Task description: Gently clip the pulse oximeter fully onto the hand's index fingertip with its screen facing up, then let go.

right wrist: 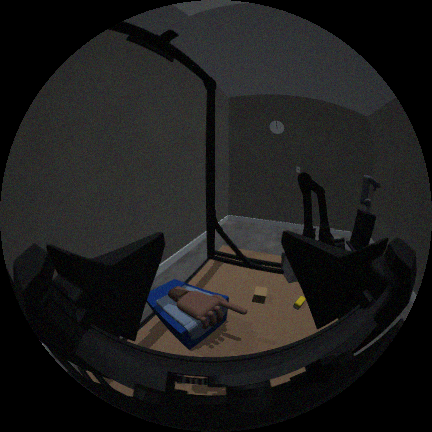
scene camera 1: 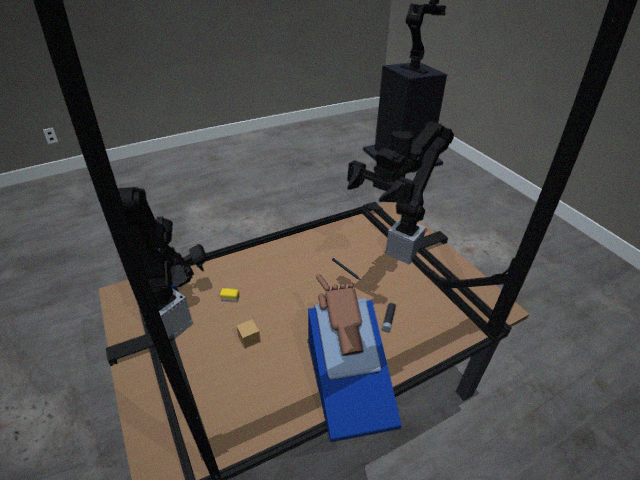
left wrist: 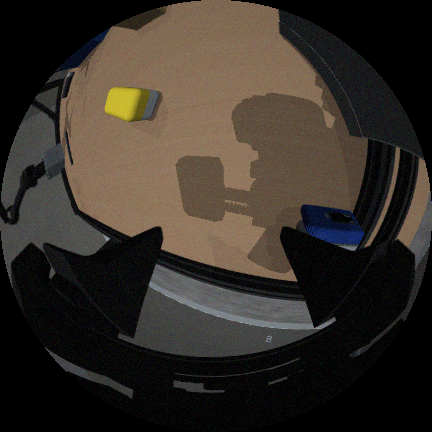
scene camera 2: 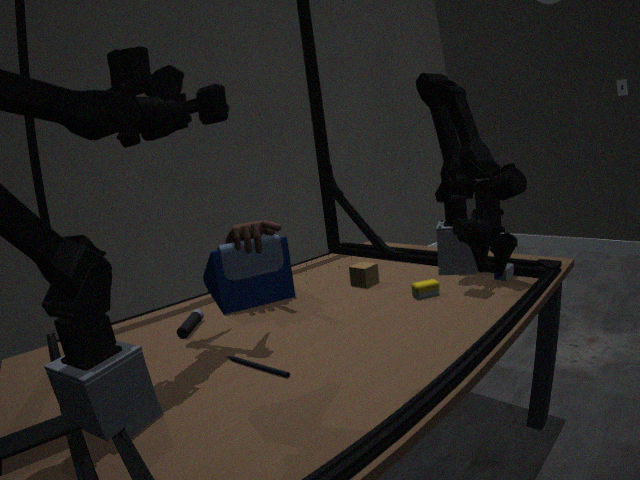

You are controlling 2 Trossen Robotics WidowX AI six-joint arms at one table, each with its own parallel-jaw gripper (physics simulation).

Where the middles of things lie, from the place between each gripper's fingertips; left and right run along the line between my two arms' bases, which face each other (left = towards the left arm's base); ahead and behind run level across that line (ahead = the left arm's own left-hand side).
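Labels:
The yellow block (left wrist: 128, 103) is 10 cm to the right of my left hand, 2 cm below it and 11 cm behind it. Also from my left hand: the grey pad on blue wedge (scene camera 1: 356, 392), 1 cm above, 31 cm to the right and 54 cm behind.
The yellow block lies 21 cm ahead of my right hand, 34 cm to the left of it and 41 cm below it. As for the grey pad on blue wedge, my right hand is 13 cm to the right of it, 22 cm past it and 39 cm above it.

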